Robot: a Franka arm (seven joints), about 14 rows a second.
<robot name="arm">
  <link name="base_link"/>
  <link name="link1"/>
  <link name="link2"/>
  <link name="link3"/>
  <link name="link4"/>
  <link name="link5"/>
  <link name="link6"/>
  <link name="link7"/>
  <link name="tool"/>
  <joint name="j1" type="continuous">
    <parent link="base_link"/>
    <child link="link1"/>
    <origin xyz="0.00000 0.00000 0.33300" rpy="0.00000 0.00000 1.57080"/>
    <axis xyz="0 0 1"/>
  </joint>
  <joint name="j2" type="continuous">
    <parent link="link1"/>
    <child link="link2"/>
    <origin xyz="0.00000 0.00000 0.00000" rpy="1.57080 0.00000 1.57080"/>
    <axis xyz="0 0 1"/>
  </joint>
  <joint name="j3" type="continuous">
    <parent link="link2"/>
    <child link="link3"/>
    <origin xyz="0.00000 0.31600 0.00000" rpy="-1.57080 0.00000 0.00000"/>
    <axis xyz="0 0 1"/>
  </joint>
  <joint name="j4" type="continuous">
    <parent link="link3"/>
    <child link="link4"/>
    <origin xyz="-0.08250 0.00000 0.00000" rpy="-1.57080 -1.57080 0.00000"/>
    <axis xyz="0 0 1"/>
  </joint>
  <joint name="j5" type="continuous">
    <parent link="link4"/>
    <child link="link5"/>
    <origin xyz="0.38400 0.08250 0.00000" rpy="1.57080 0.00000 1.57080"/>
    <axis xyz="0 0 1"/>
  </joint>
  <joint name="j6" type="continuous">
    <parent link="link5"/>
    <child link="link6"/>
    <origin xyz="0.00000 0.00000 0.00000" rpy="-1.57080 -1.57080 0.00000"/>
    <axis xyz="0 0 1"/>
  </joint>
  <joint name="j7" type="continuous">
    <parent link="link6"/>
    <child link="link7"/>
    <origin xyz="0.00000 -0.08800 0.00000" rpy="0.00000 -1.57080 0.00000"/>
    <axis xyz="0 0 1"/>
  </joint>
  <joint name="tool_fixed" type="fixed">
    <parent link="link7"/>
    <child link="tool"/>
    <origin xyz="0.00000 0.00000 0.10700" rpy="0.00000 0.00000 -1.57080"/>
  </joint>
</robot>
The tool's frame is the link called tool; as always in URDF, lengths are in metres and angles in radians. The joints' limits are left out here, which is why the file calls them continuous.
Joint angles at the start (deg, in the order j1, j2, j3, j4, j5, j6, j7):
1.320 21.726 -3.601 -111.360 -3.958 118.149 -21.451
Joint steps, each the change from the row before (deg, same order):
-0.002 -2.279 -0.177 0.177 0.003 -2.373 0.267
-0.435 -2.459 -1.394 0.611 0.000 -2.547 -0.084
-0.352 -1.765 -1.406 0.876 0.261 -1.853 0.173
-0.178 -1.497 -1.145 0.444 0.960 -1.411 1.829
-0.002 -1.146 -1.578 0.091 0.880 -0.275 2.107
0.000 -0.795 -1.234 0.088 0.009 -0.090 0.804
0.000 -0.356 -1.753 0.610 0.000 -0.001 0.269
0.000 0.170 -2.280 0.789 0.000 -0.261 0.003
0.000 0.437 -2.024 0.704 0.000 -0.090 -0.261
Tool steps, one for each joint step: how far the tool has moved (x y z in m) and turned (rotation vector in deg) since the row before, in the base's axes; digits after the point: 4 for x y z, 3 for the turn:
-0.0022 -0.0020 0.0222 -0.104 -0.110 -0.598
-0.0023 -0.0183 0.0272 -0.372 -0.531 -1.861
-0.0012 -0.0172 0.0228 -0.190 -0.832 -2.151
-0.0029 -0.0118 0.0172 0.151 -0.748 -3.691
-0.0029 -0.0142 0.0124 -0.065 -1.169 -4.076
-0.0024 -0.0119 0.0090 -0.415 -0.822 -2.000
-0.0010 -0.0172 0.0089 -0.517 -0.965 -1.957
-0.0022 -0.0222 0.0052 -0.578 -0.347 -2.220
-0.0021 -0.0196 0.0021 -0.529 -0.147 -1.693

